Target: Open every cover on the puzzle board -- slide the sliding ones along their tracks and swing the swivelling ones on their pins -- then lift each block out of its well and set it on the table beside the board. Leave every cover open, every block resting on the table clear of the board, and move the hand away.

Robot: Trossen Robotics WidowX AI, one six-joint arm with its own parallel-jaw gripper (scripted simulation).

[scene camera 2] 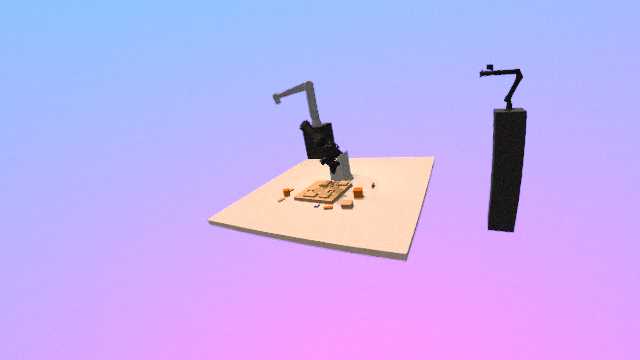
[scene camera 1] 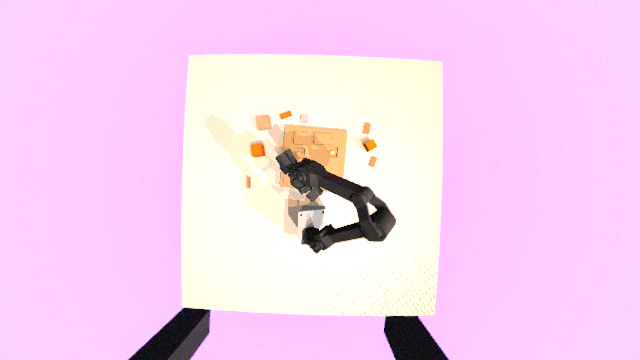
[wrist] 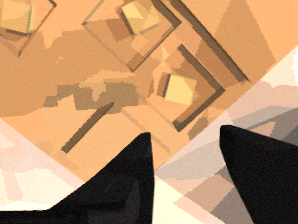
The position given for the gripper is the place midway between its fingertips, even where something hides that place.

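From the wrist view you'd get the gripper (wrist: 185, 139), and there's a tan puzzle board (wrist: 70, 69) in there with it. Scene camera 1 has that same tan puzzle board (scene camera 1: 320, 153) too.
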